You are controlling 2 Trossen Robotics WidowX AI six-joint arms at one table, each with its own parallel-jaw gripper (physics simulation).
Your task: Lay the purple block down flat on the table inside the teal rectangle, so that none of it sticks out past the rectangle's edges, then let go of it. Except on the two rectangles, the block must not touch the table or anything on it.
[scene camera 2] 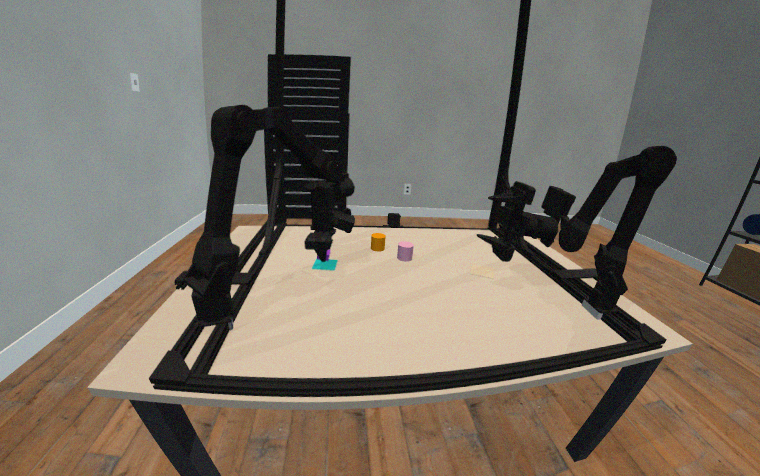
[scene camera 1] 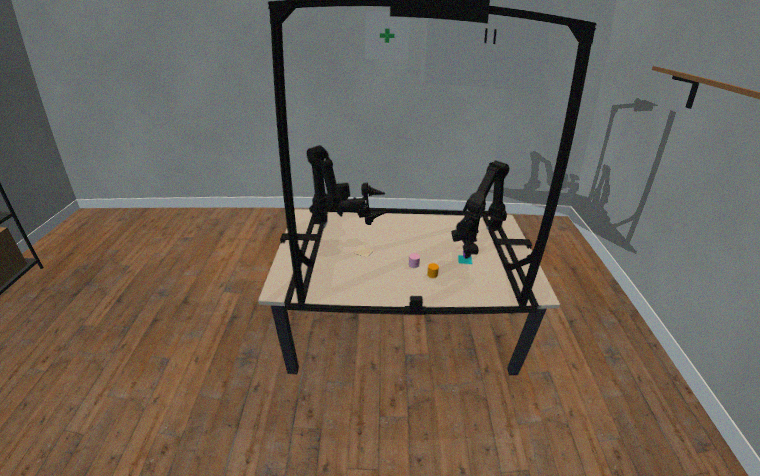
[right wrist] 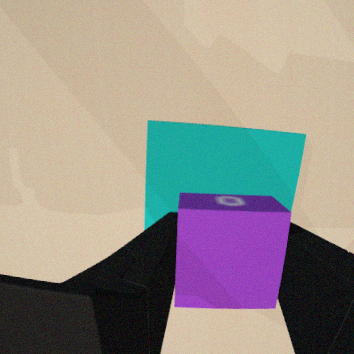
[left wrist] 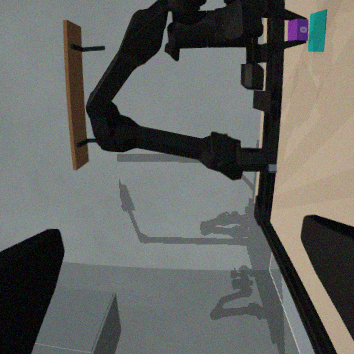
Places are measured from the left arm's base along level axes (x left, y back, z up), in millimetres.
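Pixels of known places: left gripper, between the fingertips: (scene camera 2: 483,217) (scene camera 1: 386,202) (left wrist: 183,235); right gripper, between the fingertips: (scene camera 2: 324,258) (scene camera 1: 466,256) (right wrist: 222,225) (left wrist: 305,30); left arm's base, origin of its link: (scene camera 2: 601,305) (scene camera 1: 320,221); right arm's base, origin of its link: (scene camera 2: 215,315) (scene camera 1: 495,227) (left wrist: 264,159).
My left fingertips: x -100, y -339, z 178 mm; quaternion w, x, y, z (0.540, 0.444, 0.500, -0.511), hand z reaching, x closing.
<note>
For each thing: its top centre in the pictures, then the offset to it from my left fingertips. "pt": a spot on its surface instead.
- purple block, centre of its top: (right wrist: 229,272) (left wrist: 289,29) dx -113, dy -378, dz -154 mm
- teal rectangle, a spot on its surface: (right wrist: 215,155) (left wrist: 321,28) (scene camera 2: 332,264) pt dx -117, dy -355, dz -197 mm
- pink cylinder, centre of its top: (scene camera 2: 406,244) (scene camera 1: 414,256) dx -179, dy -143, dz -152 mm
- orange cylinder, centre of its top: (scene camera 2: 378,235) (scene camera 1: 433,266) dx -241, dy -224, dz -153 mm
- pale tan rectangle, a spot on its surface: (scene camera 2: 482,272) (scene camera 1: 365,250) pt dx -101, dy +80, dz -196 mm
The purple block (scene camera 2: 326,253) (left wrist: 295,30) (right wrist: 230,260) is between the fingers of my right gripper (scene camera 1: 466,253) (scene camera 2: 323,255), which is shut on it. The block hangs low, with a narrow gap to the teal rectangle (scene camera 1: 468,261) (scene camera 2: 324,265) (left wrist: 318,31) (right wrist: 215,155) in the left wrist view. A ring mark shows on one face. In the right wrist view the block and fingers hide the rectangle's lower part, so the block's fit inside its edges cannot be told. My left gripper (scene camera 1: 383,204) (scene camera 2: 484,217) (left wrist: 183,235) is open and empty, above the table's far side from the block.
A pink cylinder (scene camera 1: 413,260) (scene camera 2: 404,251) and an orange cylinder (scene camera 1: 433,270) (scene camera 2: 378,242) stand near the middle of the table. A pale tan rectangle (scene camera 1: 363,252) (scene camera 2: 482,272) lies on the left gripper's side. Black rails (scene camera 1: 358,308) (scene camera 2: 392,385) edge the table.
</note>
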